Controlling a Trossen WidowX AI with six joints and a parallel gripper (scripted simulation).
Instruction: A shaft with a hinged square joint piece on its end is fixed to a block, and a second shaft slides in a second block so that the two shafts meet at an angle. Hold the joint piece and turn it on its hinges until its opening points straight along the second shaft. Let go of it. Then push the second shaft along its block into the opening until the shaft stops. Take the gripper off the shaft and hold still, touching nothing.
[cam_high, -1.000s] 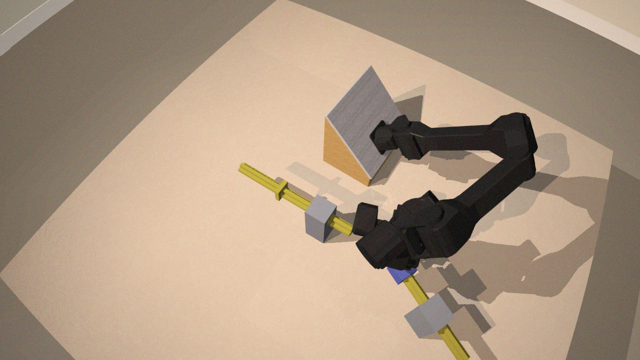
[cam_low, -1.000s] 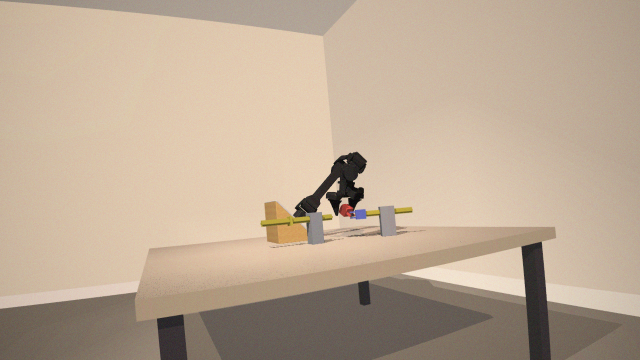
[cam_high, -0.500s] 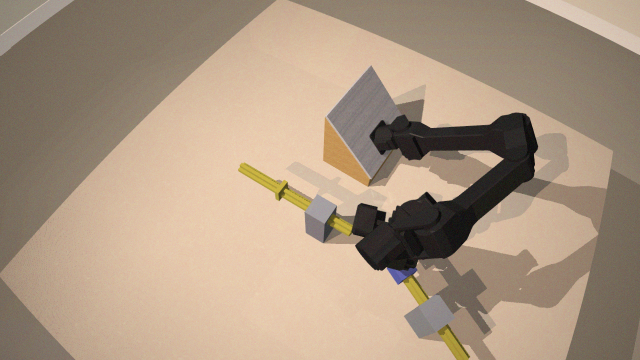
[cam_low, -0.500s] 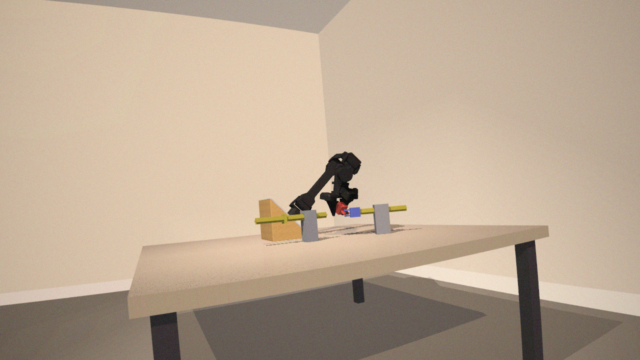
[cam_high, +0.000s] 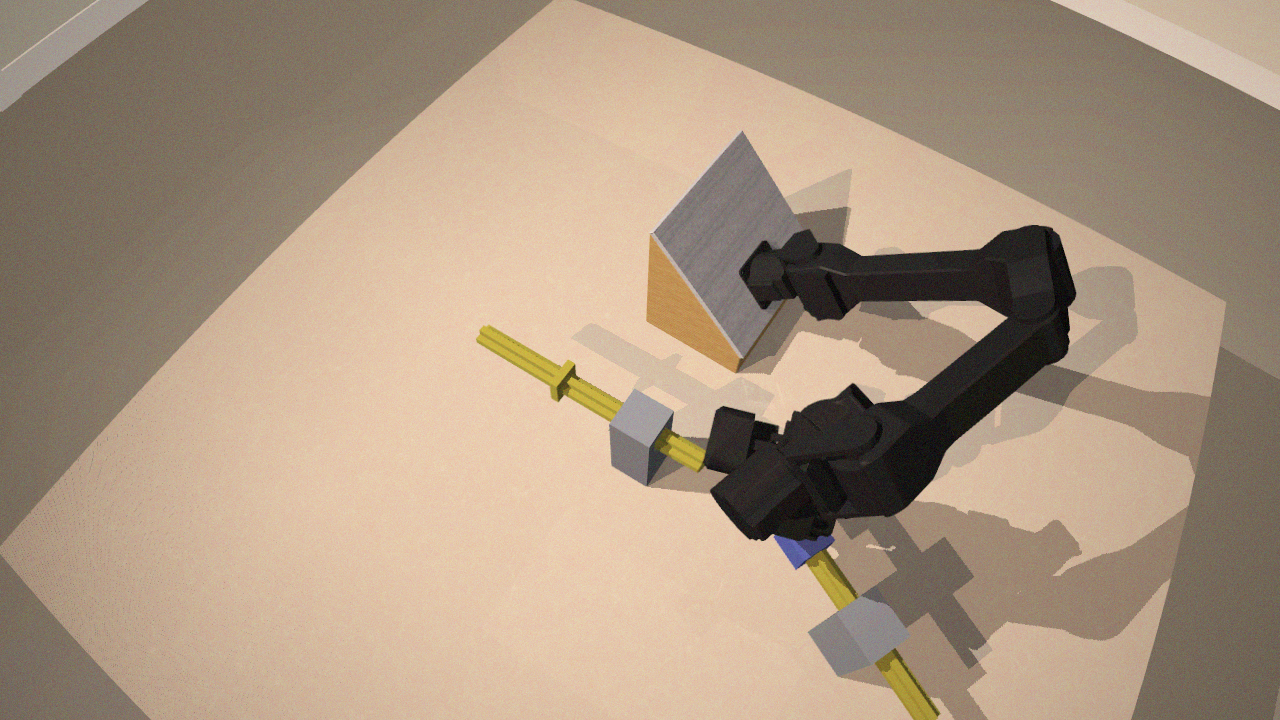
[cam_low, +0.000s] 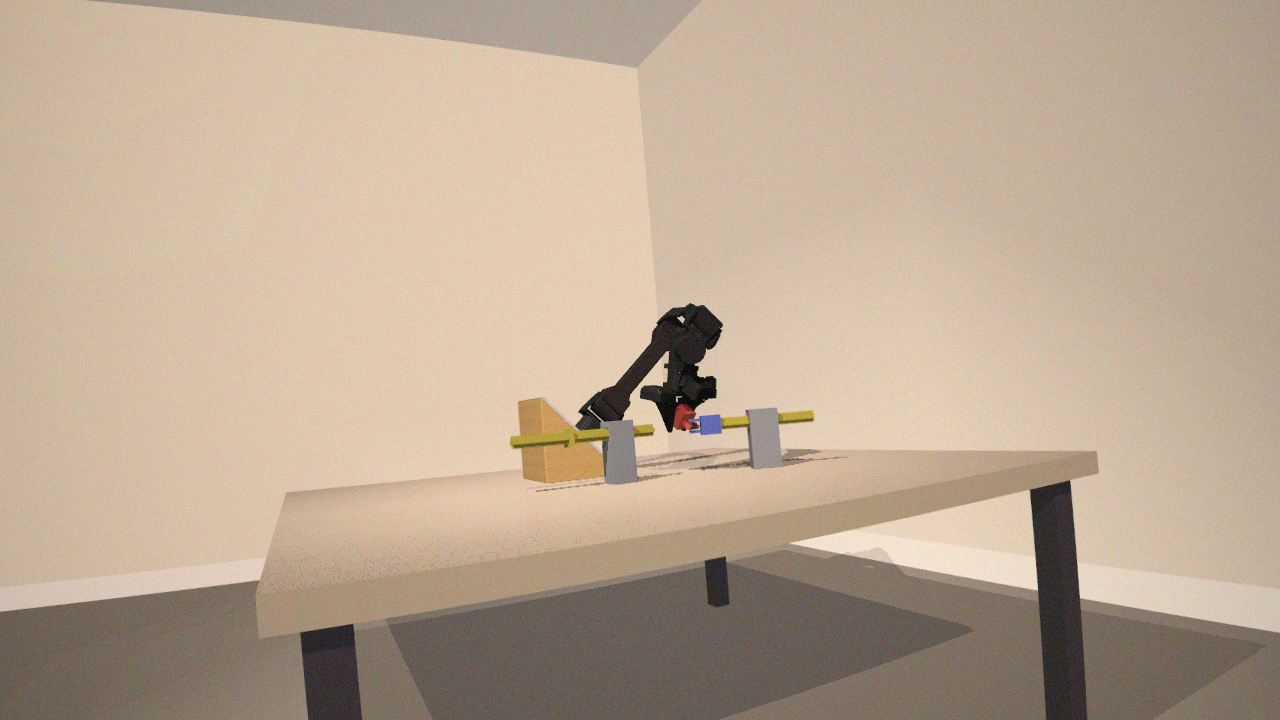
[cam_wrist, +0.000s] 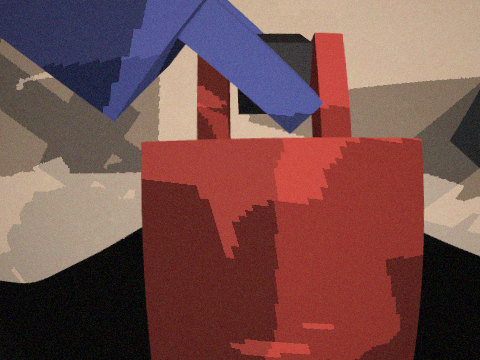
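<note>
My gripper tip is 20 mm short of the red joint piece, 10 mm to the right of it and 30 mm below it.
</note>
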